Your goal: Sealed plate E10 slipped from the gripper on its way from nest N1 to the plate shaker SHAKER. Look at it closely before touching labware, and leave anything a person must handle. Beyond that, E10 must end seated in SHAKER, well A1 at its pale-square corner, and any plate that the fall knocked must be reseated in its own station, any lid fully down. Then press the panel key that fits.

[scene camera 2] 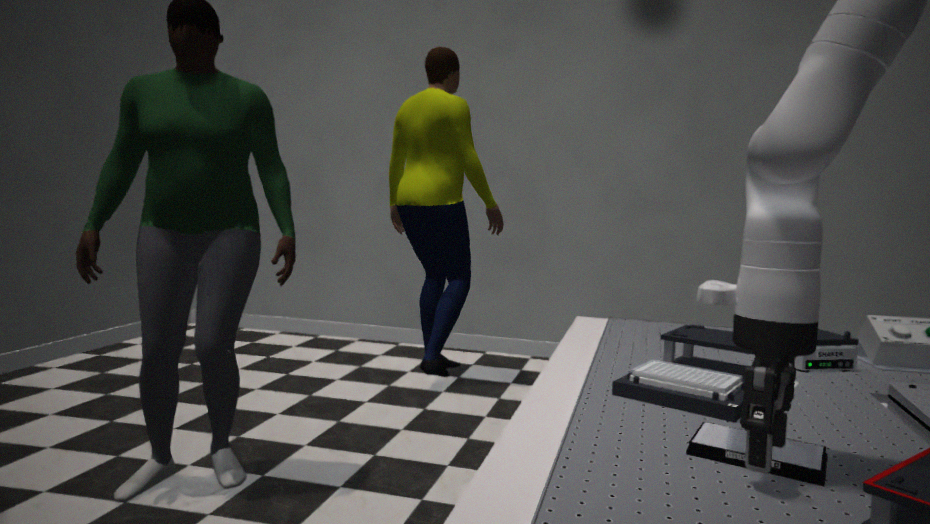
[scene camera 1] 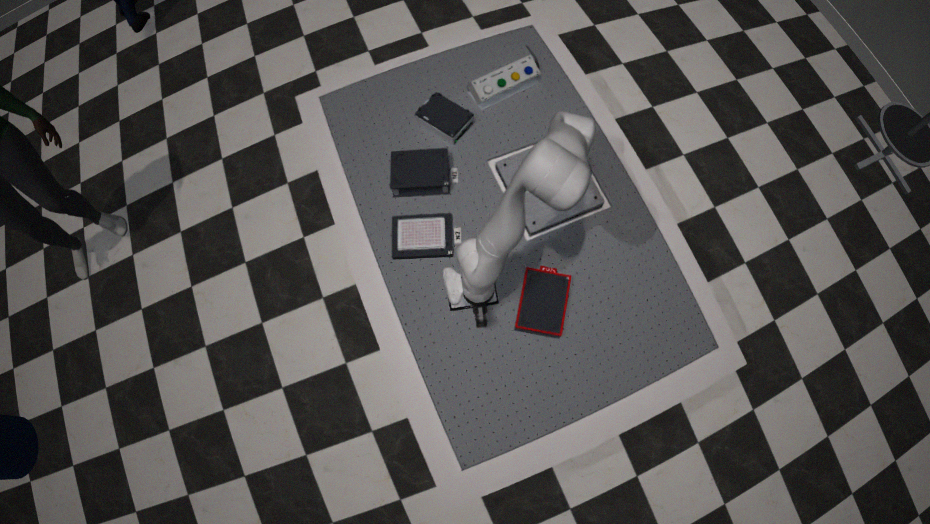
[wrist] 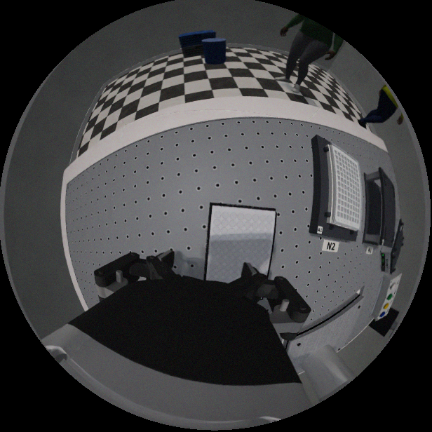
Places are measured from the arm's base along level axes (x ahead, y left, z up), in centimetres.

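Where they show: gripper, fingertip midpoint: (scene camera 2: 765,457).
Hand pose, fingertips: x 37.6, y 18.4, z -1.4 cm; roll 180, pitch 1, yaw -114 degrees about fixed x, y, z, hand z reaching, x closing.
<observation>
After its pixels a point has its place.
The sealed plate (scene camera 1: 464,305) @[z -1.5, x 41.0, y 17.0 cm] (scene camera 2: 722,435) @[z -1.5, x 40.6, y 12.9 cm] (wrist: 242,225), with a silvery foil top and black skirt, lies flat on the bench. A label shows on its side in the second scene view, too small to read. My gripper (scene camera 1: 480,321) @[z -1.4, x 37.6, y 18.4 cm] (scene camera 2: 761,459) @[z -1.4, x 37.6, y 18.4 cm] (wrist: 207,264) is open and empty, low at the plate's near side; contact cannot be told. A clear-topped white plate (scene camera 1: 421,233) @[z 0.8, x 41.6, y -5.4 cm] (scene camera 2: 686,378) @[z 0.8, x 42.0, y -2.5 cm] (wrist: 346,187) is in dark nest N2 (scene camera 1: 447,251) @[z -0.9, x 37.8, y 2.0 cm] (scene camera 2: 676,400) @[z -1.7, x 43.5, y 0.0 cm] (wrist: 318,187). SHAKER (scene camera 1: 445,115) @[z 2.5, x 18.3, y -34.7 cm] (scene camera 2: 827,359) @[z -0.7, x 16.0, y -28.8 cm] has a green display. The panel (scene camera 1: 484,98) @[z 2.3, x 5.1, y -34.5 cm] (wrist: 392,291) has white, green, yellow and blue keys.
A raised dark station (scene camera 1: 419,167) @[z 2.9, x 33.1, y -22.5 cm] (scene camera 2: 696,334) @[z 2.9, x 37.3, y -23.2 cm] stands beyond N2. A red-edged dark station (scene camera 1: 543,302) @[z 1.1, x 23.4, y 27.0 cm] (scene camera 2: 911,482) @[z 1.1, x 28.8, y 27.4 cm] stands beside the sealed plate. The arm rises from a white-edged base plate (scene camera 1: 543,229) @[z -2.3, x 11.6, y 8.9 cm]. A person in green (scene camera 2: 198,149) and one in yellow (scene camera 2: 432,146) stand off the bench.
</observation>
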